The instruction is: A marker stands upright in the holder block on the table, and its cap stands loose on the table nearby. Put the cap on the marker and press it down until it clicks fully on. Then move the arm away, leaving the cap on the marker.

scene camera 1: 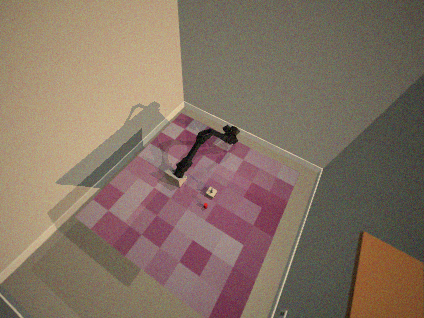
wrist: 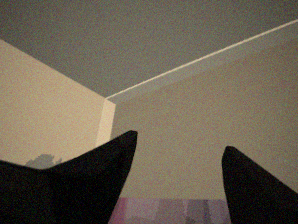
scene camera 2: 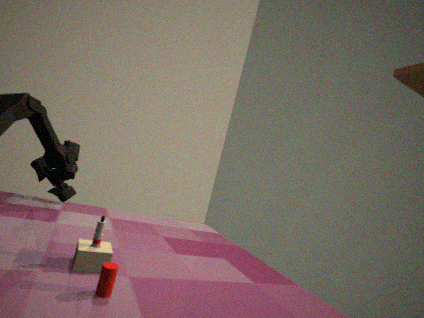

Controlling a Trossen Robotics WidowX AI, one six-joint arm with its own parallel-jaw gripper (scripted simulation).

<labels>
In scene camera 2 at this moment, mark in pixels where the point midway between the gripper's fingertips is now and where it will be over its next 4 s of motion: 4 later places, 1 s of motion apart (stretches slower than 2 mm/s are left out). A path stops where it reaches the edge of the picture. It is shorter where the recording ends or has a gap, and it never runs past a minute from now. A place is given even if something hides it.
My gripper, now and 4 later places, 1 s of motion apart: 44, 186; 138, 225; 134, 232; 113, 261; 106, 285
</labels>
